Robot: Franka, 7 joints.
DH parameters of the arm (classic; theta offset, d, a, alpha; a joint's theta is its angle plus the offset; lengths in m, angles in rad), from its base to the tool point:
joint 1: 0 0.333 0 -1.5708
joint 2: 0 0 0 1.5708
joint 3: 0 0.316 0.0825 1.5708
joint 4: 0 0 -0.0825 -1.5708
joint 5: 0 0.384 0 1.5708
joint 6: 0 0 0.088 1.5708
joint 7: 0 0.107 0 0
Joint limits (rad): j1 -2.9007..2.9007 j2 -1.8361..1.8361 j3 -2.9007..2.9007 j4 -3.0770..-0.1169 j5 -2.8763..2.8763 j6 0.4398..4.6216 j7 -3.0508..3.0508
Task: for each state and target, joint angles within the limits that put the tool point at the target. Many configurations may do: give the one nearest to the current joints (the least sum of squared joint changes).
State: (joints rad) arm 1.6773 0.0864 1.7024 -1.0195 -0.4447 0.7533 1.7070
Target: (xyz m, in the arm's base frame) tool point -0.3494 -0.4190 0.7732
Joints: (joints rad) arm 1.7782 -0.4084 1.9917 -0.9290 -0.3977 1.1781 1.7070
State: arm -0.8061 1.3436 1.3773 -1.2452 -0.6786 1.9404 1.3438
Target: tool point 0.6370 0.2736 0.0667
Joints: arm -0.4350 1.6482 1.2225 -1.3082 -0.6946 1.9900 1.3438
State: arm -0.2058 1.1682 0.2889 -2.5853 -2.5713 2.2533 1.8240
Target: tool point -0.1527 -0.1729 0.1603
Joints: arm 0.4018 1.6225 -0.4626 -3.0770 -2.5089 2.3652 1.8240
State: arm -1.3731 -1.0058 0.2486 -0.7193 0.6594 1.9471 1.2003
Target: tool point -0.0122 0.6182 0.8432
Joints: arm -1.2886 -1.3347 0.2841 -0.6940 0.6515 1.7527 1.2003
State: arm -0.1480 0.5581 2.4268 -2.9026 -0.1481 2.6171 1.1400
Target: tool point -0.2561 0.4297 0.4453
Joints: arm -0.1804 0.3158 2.3064 -2.4235 -0.1335 2.7223 1.1400
